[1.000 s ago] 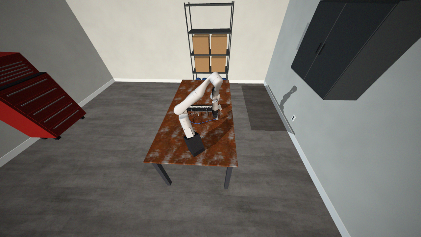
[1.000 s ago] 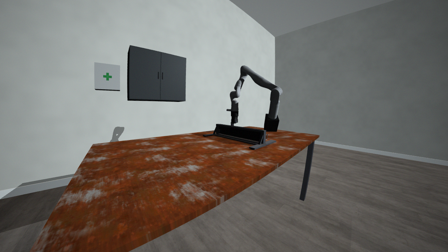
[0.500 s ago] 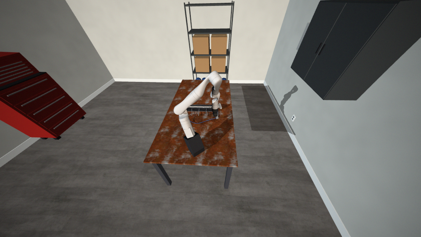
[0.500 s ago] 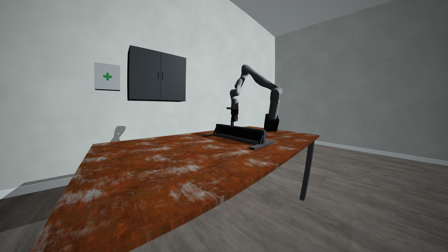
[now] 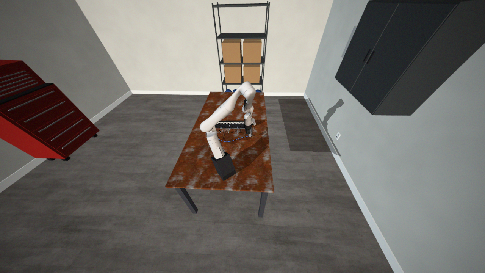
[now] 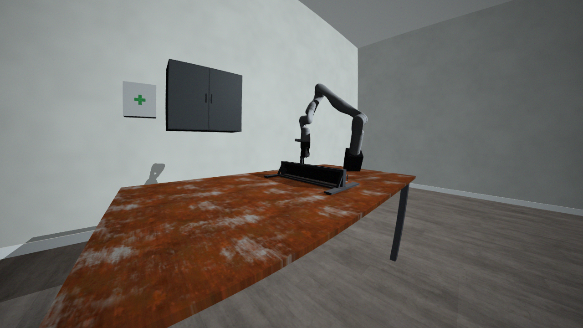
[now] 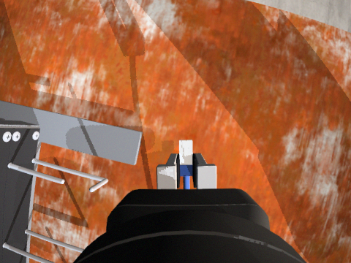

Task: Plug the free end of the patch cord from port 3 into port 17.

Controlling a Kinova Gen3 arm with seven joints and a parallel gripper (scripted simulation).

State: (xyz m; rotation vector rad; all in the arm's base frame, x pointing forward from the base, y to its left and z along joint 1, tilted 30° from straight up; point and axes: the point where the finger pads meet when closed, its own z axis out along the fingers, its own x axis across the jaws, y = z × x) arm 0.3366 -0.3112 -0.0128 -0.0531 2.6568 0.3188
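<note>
My gripper is now 10 mm to the left of the plug and 10 mm above it.
</note>
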